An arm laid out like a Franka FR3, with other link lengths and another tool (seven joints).
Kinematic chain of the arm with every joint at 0, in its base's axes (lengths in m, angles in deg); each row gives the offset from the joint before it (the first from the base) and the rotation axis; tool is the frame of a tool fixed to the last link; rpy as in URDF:
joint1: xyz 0 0 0.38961 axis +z
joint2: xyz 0 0 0 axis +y
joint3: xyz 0 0 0.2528 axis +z
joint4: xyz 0.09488 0 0 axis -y
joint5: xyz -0.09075 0 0.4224 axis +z
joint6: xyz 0 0 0 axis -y
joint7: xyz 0.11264 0 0 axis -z
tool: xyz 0.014 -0.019 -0.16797 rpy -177.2 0 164.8
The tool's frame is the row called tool.
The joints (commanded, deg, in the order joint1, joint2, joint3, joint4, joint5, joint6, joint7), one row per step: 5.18, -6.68, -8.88, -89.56, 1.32, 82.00, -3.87; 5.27, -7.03, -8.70, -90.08, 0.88, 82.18, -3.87; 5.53, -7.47, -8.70, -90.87, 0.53, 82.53, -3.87; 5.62, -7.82, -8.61, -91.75, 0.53, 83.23, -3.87; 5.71, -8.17, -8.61, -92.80, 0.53, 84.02, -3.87; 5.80, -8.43, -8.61, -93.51, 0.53, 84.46, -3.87; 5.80, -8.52, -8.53, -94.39, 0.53, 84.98, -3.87; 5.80, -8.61, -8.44, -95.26, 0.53, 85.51, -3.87; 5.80, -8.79, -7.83, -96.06, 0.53, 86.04, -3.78; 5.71, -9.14, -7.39, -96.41, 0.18, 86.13, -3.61; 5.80, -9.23, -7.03, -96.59, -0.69, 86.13, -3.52; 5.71, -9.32, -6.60, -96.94, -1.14, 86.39, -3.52; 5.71, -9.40, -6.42, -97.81, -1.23, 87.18, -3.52; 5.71, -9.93, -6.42, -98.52, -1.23, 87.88, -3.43
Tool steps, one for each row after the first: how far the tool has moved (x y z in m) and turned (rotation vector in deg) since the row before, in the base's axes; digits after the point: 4 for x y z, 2 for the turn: -0.0010, 0.0014, -0.0007, -0.40, 0.02, 0.22; -0.0010, 0.0015, -0.0020, -0.28, 0.02, 0.22; 0.0003, 0.0018, -0.0031, 0.03, -0.17, 0.18; 0.0004, 0.0009, -0.0045, 0.05, -0.09, 0.09; -0.0001, 0.0009, -0.0030, 0.04, 0.01, 0.09; 0.0006, 0.0009, -0.0062, 0.01, 0.27, 0.08; 0.0005, 0.0011, -0.0061, 0.01, 0.25, 0.09; 0.0005, 0.0066, -0.0044, -0.06, 0.08, 0.51; -0.0012, 0.0026, 0.0007, -0.38, -0.08, 0.16; -0.0003, 0.0021, -0.0004, -0.91, 0.11, 0.32; 0.0002, 0.0024, -0.0016, -0.51, 0.00, 0.32; 0.0012, 0.0018, -0.0056, -0.11, 0.00, 0.19; -0.0006, -0.0001, 0.0002, 0.05, -0.52, -0.07
